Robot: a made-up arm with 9 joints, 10 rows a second.
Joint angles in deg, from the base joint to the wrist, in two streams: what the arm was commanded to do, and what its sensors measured. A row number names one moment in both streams.
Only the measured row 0 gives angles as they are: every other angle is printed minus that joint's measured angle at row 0.
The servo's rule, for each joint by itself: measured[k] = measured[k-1] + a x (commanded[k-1-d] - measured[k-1]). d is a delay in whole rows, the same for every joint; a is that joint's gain. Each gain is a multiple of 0.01, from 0.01 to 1. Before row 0 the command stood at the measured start. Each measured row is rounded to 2 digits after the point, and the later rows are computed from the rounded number. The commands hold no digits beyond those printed.
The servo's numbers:
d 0
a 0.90 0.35 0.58 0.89 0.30 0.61 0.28 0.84 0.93
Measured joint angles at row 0: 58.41 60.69 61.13 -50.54 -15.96 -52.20 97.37 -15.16 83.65
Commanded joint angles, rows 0 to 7: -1.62 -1.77 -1.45 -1.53 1.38 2.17 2.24 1.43 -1.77; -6.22 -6.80 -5.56 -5.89 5.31 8.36 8.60 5.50 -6.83; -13.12 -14.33 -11.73 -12.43 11.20 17.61 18.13 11.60 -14.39; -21.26 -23.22 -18.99 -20.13 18.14 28.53 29.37 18.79 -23.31; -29.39 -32.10 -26.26 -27.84 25.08 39.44 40.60 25.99 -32.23; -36.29 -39.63 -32.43 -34.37 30.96 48.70 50.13 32.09 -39.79; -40.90 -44.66 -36.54 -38.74 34.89 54.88 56.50 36.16 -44.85; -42.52 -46.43 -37.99 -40.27 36.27 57.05 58.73 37.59 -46.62
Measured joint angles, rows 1 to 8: -1.46 -0.62 -0.84 -1.36 0.41 1.32 0.63 1.20 -1.65; -5.74 -2.78 -3.58 -5.39 1.88 5.61 2.86 4.81 -6.47; -12.38 -6.82 -8.31 -11.66 4.68 12.93 7.14 10.51 -13.84; -20.37 -12.56 -14.50 -19.20 8.72 22.45 13.36 17.47 -22.65; -28.49 -19.40 -21.32 -26.89 13.63 32.81 20.99 24.63 -31.56; -35.51 -26.48 -27.76 -33.55 18.83 42.50 29.15 30.90 -39.21; -40.36 -32.84 -32.85 -38.17 23.65 50.05 36.81 35.32 -44.46; -42.30 -37.60 -35.83 -40.04 27.44 54.32 42.95 37.23 -46.47
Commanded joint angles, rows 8 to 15: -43.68 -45.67 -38.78 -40.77 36.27 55.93 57.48 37.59 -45.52; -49.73 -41.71 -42.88 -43.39 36.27 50.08 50.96 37.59 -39.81; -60.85 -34.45 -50.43 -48.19 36.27 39.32 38.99 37.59 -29.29; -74.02 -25.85 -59.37 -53.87 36.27 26.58 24.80 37.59 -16.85; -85.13 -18.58 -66.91 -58.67 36.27 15.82 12.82 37.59 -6.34; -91.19 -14.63 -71.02 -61.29 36.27 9.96 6.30 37.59 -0.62; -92.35 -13.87 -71.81 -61.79 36.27 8.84 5.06 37.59 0.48; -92.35 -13.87 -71.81 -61.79 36.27 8.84 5.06 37.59 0.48
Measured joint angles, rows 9 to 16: -43.54 -40.42 -37.54 -40.69 30.09 55.30 47.02 37.53 -45.59; -49.11 -40.87 -40.64 -43.09 31.94 52.12 48.12 37.58 -40.21; -59.68 -38.62 -46.32 -47.63 33.24 44.31 45.56 37.59 -30.05; -72.59 -34.15 -53.89 -53.18 34.15 33.49 39.75 37.59 -17.77; -83.88 -28.70 -61.44 -58.07 34.79 22.71 32.21 37.59 -7.14; -90.46 -23.78 -67.00 -60.94 35.23 14.93 24.96 37.59 -1.08; -92.16 -20.31 -69.79 -61.70 35.54 11.22 19.39 37.59 0.37; -92.33 -18.06 -70.96 -61.78 35.76 9.77 15.38 37.59 0.47
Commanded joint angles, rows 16 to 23: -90.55 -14.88 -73.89 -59.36 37.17 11.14 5.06 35.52 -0.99; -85.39 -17.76 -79.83 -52.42 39.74 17.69 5.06 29.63 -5.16; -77.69 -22.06 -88.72 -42.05 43.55 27.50 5.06 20.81 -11.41; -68.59 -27.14 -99.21 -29.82 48.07 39.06 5.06 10.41 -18.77; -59.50 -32.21 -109.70 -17.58 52.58 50.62 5.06 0.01 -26.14; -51.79 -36.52 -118.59 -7.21 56.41 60.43 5.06 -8.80 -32.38; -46.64 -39.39 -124.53 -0.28 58.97 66.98 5.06 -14.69 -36.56; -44.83 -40.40 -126.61 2.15 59.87 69.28 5.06 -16.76 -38.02
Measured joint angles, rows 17 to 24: -90.73 -16.95 -72.66 -59.63 36.18 10.61 12.49 35.85 -0.89; -85.92 -17.23 -76.82 -53.21 37.25 14.93 10.41 30.63 -4.86; -78.51 -18.92 -83.72 -43.28 39.14 22.60 8.91 22.38 -10.95; -69.58 -21.80 -92.70 -31.30 41.82 32.64 7.83 12.33 -18.22; -60.51 -25.44 -102.56 -19.09 45.05 43.61 7.05 1.98 -25.59; -52.66 -29.32 -111.86 -8.52 48.46 53.87 6.49 -7.08 -31.90; -47.24 -32.84 -119.21 -1.19 51.61 61.87 6.09 -13.47 -36.23; -45.07 -35.49 -123.50 1.78 54.09 66.39 5.80 -16.23 -37.89
